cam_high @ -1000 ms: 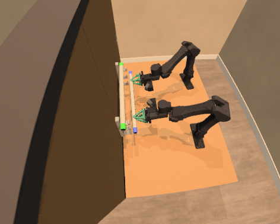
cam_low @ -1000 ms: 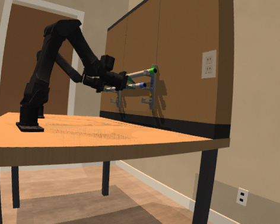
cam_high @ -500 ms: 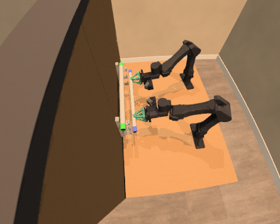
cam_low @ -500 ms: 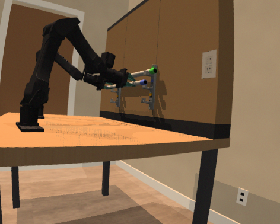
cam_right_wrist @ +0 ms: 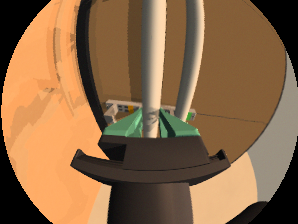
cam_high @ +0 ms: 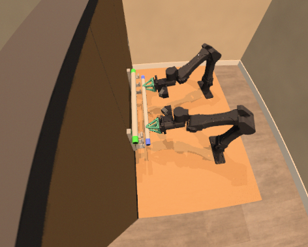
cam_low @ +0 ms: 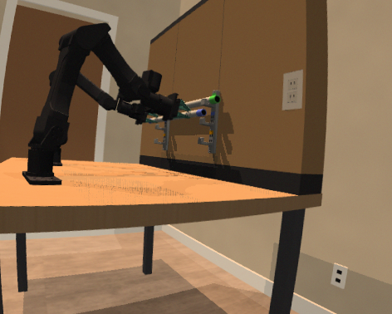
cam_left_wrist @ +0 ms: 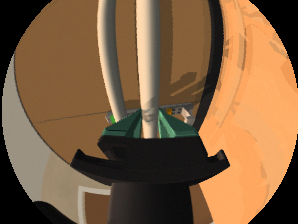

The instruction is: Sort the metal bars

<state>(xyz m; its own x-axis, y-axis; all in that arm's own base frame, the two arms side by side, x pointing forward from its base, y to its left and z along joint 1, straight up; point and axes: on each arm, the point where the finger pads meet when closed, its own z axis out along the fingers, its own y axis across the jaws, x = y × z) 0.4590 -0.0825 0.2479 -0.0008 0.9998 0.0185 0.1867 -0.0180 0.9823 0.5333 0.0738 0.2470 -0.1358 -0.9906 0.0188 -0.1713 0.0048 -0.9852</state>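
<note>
The blue-ended bar is 150 mm to the left of my right hand and 10 mm behind it. Also, from my right hand: wall socket (400 mm to the right, 140 mm ahead, 50 mm above); then brown wall panel (180 mm above, 160 mm to the left, 140 mm ahead); then green-ended bar (160 mm to the left, 60 mm above, 50 mm ahead).
My left hand is 14 cm to the left of the blue-ended bar and 2 cm short of it. The rest, counted from my left hand: wall socket 69 cm to the right, 17 cm ahead, 5 cm above; then brown wall panel 18 cm ahead, 18 cm above, 13 cm to the right; then green-ended bar 13 cm to the right, 8 cm ahead, 6 cm above.
</note>
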